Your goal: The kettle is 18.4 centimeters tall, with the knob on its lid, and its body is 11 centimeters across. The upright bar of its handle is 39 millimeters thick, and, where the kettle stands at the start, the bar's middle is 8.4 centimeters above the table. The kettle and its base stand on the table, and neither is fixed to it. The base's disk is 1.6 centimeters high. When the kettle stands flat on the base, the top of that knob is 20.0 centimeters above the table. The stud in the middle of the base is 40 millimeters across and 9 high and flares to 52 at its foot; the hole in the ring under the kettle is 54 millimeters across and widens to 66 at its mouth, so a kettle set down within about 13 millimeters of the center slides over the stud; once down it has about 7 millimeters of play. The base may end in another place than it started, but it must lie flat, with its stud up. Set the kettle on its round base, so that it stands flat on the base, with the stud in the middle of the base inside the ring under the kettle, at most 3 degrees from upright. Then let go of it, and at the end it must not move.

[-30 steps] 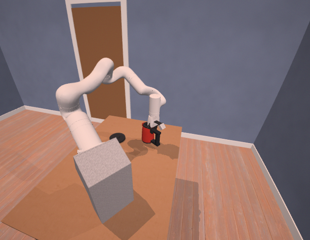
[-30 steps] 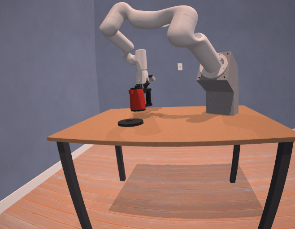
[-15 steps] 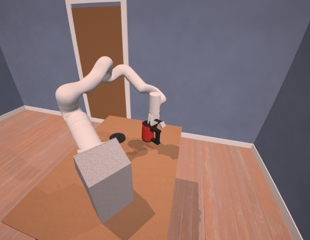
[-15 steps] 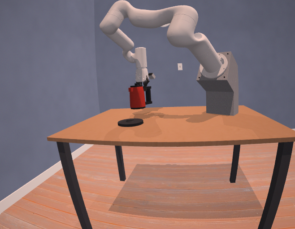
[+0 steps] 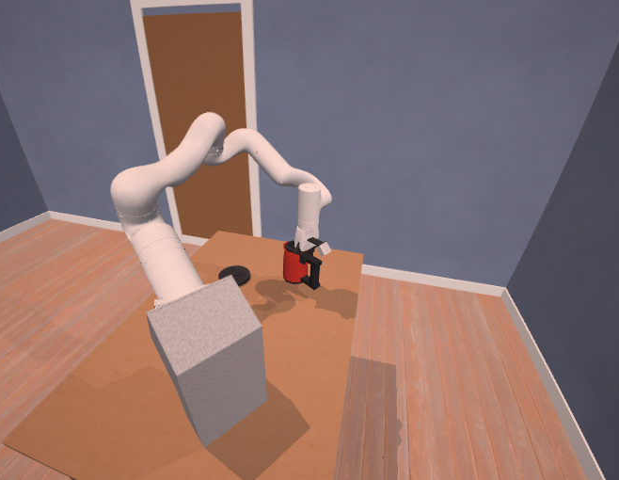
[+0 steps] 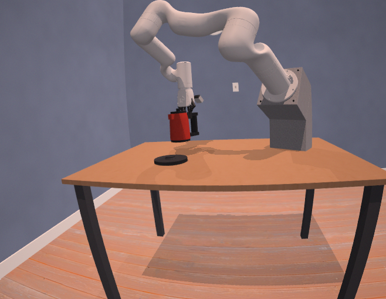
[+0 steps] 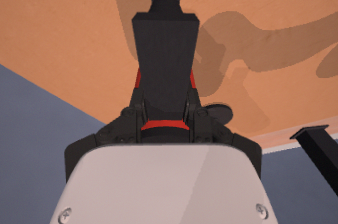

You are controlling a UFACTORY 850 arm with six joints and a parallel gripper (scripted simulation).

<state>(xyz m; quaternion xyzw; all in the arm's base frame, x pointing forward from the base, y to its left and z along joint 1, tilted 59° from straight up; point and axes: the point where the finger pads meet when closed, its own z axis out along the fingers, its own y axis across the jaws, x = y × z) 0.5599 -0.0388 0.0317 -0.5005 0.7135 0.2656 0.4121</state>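
The red kettle lies 5 cm below my hand, 3 cm to the left of it and 1 cm ahead of it. Round my hand: round black base: 32 cm to the left, 17 cm below, 13 cm behind.
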